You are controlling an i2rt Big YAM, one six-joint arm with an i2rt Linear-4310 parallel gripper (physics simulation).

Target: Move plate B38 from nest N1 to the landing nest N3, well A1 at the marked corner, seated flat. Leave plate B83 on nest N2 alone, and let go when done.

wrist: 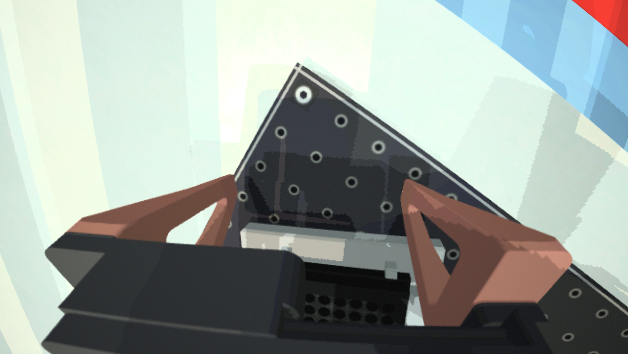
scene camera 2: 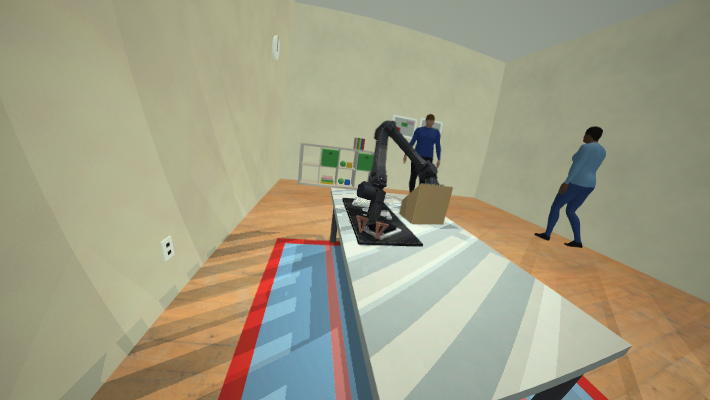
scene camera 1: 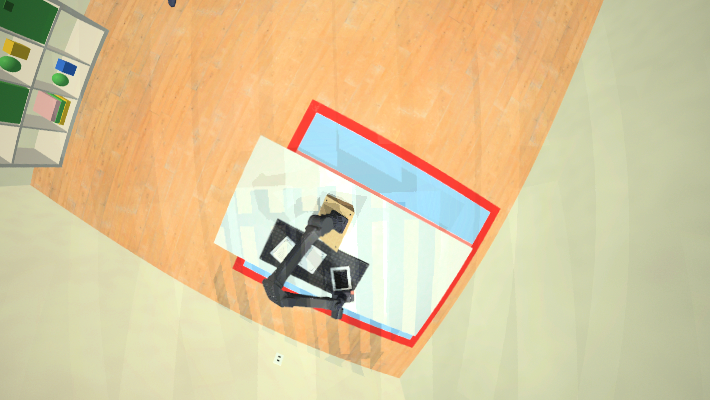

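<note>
A black plate with round wells (scene camera 1: 341, 279) (wrist: 350, 306) sits inside a white-framed nest (scene camera 1: 334, 286) (wrist: 320, 246) at the right end of the dark perforated board (scene camera 1: 359, 264) (scene camera 2: 406, 240) (wrist: 330, 137) in scene camera 1. Its label and marked corner cannot be read, and the hand hides part of it in the wrist view. My gripper (scene camera 1: 345, 295) (scene camera 2: 370, 235) (wrist: 317, 186) is open and empty at this nest, its reddish fingers wide apart. Two white shapes, one (scene camera 1: 313, 259) mid-board and one (scene camera 1: 283, 249) at the left end, lie on the board; which nest or plate each is cannot be told.
A tan wooden block (scene camera 1: 330, 239) (scene camera 2: 431, 205) stands beside the board under the arm's other end. The arm arches over the board's left part in scene camera 1. The white table (scene camera 1: 400, 280) (scene camera 2: 450, 300) extends beyond the board. Two people (scene camera 2: 426, 142) (scene camera 2: 585, 170) stand away from the table.
</note>
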